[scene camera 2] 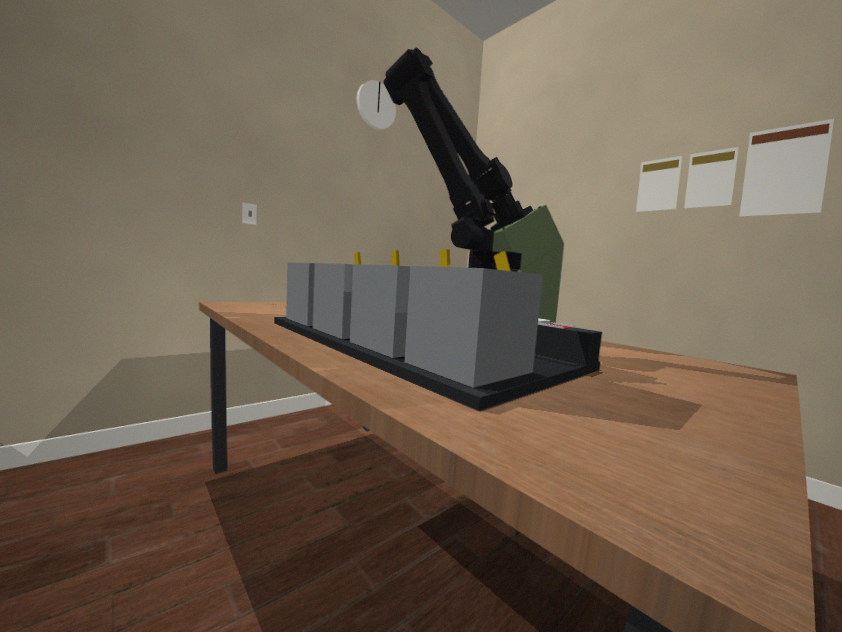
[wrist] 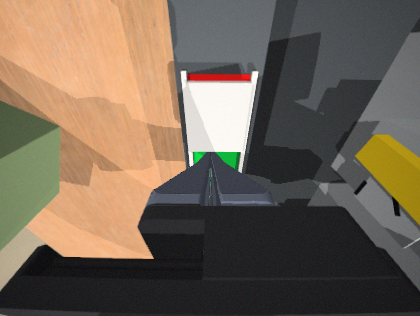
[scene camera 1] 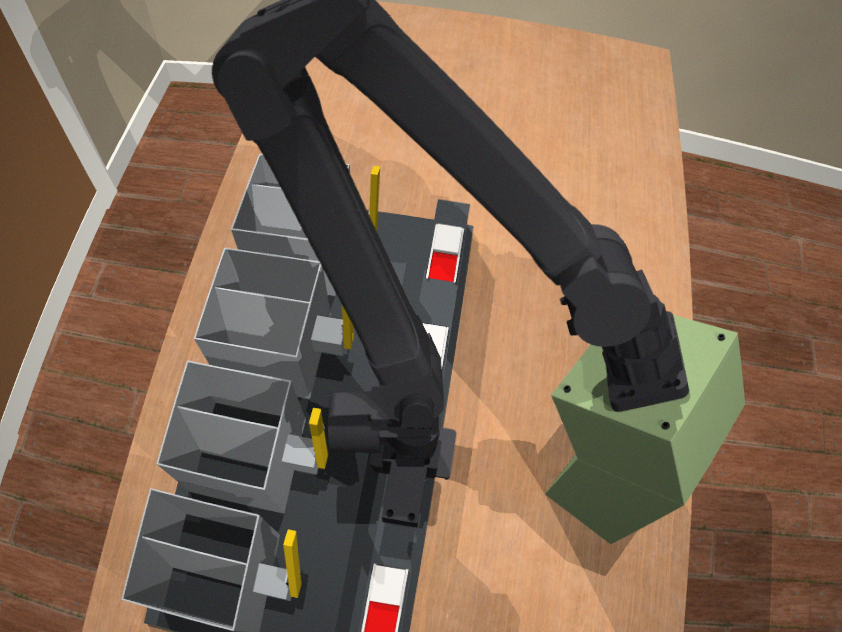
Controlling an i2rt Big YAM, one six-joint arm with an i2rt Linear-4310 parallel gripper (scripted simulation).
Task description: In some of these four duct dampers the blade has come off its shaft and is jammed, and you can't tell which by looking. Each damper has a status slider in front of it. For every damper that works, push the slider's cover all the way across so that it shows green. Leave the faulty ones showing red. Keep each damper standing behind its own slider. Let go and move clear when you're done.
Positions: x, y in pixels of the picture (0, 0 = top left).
damper: scene camera 2; wrist 383, 155; scene camera 1
same spot on damper: (scene camera 2: 379, 307) = (scene camera 1: 183, 446)
